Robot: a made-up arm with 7 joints.
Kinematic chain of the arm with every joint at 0, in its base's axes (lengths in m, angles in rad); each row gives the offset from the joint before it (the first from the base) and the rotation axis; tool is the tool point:
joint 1: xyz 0 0 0.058 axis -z
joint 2: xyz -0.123 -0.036 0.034 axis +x
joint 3: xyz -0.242 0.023 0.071 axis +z
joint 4: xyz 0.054 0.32 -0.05 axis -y
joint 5: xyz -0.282 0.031 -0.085 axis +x
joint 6: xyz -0.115 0 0.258 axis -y
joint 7: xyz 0 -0.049 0.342 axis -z
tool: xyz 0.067 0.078 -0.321
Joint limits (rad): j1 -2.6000..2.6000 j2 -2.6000..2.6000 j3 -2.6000..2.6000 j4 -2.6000..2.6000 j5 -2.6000..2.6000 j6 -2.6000..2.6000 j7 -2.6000..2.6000
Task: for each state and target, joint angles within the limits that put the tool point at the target. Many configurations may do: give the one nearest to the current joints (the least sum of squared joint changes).
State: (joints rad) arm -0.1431 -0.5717 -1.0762 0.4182 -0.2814 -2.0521 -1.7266
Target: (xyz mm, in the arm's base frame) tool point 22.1 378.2 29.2
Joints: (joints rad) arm -0.0783 -0.4568 -1.4739 0.3220 -0.3015 -2.1241 -1.7330
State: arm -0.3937 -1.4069 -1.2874 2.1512 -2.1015 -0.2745 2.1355
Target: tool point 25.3 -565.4 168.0
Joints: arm 0.3546 -0.8215 -1.8060 1.9471 -2.0373 -0.2567 2.2968
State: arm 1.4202 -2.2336 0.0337 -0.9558 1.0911 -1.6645 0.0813
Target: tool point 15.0 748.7 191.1
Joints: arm 1.4462 -1.7806 0.8543 -0.3805 1.4210 -2.0582 0.3833
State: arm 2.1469 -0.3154 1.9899 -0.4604 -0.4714 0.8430 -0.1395
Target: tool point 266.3 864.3 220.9
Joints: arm 2.5221 0.1640 2.0082 -0.0660 -0.5042 0.7853 -0.1975
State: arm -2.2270 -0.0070 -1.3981 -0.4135 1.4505 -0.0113 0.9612
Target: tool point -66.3 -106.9 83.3
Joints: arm -2.0877 0.0112 -2.3543 -0.5182 1.8038 -0.3435 1.0109
